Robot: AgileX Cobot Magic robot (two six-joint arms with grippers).
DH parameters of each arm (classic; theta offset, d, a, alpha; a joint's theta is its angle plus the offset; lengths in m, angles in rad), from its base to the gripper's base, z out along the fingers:
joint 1: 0 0.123 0 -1.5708
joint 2: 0.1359 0 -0.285 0
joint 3: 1.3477 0 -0.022 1.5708
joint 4: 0 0.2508 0 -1.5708
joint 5: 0 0 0.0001 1.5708
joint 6: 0 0.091 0 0
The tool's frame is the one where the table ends.
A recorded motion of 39 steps. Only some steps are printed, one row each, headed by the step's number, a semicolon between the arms.
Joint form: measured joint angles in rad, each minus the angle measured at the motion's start. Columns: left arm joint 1, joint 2, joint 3, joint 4, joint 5, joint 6; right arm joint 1, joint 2, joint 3, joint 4, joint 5, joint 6.
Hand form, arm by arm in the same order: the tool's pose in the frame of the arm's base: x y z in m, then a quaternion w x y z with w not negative. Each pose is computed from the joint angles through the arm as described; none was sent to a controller.
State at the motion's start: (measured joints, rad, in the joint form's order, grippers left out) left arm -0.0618 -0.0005 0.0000 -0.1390 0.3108 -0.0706; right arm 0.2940 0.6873 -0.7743 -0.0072 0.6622 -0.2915
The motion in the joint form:
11: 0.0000 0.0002 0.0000 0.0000 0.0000 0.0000; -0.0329 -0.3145 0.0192 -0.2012 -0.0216 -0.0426
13: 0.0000 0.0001 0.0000 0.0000 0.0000 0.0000; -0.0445 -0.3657 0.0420 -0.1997 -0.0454 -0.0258
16: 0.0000 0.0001 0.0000 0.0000 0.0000 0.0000; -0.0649 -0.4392 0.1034 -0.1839 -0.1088 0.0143
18: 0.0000 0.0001 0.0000 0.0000 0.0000 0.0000; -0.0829 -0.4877 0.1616 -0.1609 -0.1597 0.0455
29: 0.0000 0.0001 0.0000 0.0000 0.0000 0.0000; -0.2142 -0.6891 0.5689 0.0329 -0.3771 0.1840
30: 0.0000 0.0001 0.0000 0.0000 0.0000 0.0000; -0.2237 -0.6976 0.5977 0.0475 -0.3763 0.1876
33: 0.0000 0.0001 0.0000 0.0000 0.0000 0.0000; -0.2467 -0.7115 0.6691 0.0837 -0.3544 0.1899
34: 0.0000 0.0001 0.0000 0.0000 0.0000 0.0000; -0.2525 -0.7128 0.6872 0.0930 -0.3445 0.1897
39: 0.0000 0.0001 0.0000 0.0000 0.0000 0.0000; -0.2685 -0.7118 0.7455 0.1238 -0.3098 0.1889
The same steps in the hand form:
11: 0.0539 -0.0072 0.1854 0.61722 -0.04185 0.77943 -0.09890; 0.0550 0.0030 0.3804 0.63648 -0.24579 0.72039 -0.12458
13: 0.0539 -0.0072 0.1854 0.61726 -0.04185 0.77940 -0.09890; 0.0453 0.0004 0.3781 0.65651 -0.23042 0.70767 -0.12292
16: 0.0539 -0.0072 0.1854 0.61726 -0.04185 0.77940 -0.09890; 0.0356 -0.0011 0.3681 0.68602 -0.20326 0.69008 -0.10888
18: 0.0539 -0.0072 0.1854 0.61726 -0.04185 0.77940 -0.09890; 0.0320 -0.0007 0.3567 0.70232 -0.18273 0.68171 -0.09286
29: 0.0539 -0.0072 0.1854 0.61726 -0.04185 0.77940 -0.09890; 0.0420 0.0040 0.2557 0.71042 -0.05973 0.70124 0.00146
30: 0.0539 -0.0072 0.1854 0.61726 -0.04185 0.77940 -0.09890; 0.0435 0.0041 0.2466 0.70298 -0.05214 0.70928 0.00582
33: 0.0539 -0.0072 0.1854 0.61726 -0.04185 0.77940 -0.09890; 0.0474 0.0044 0.2218 0.67430 -0.03584 0.73744 0.01482
34: 0.0539 -0.0072 0.1854 0.61726 -0.04185 0.77940 -0.09890; 0.0484 0.0045 0.2150 0.66442 -0.03196 0.74648 0.01705
39: 0.0539 -0.0072 0.1854 0.61726 -0.04185 0.77940 -0.09890; 0.0508 0.0050 0.1926 0.62876 -0.01986 0.77692 0.02579

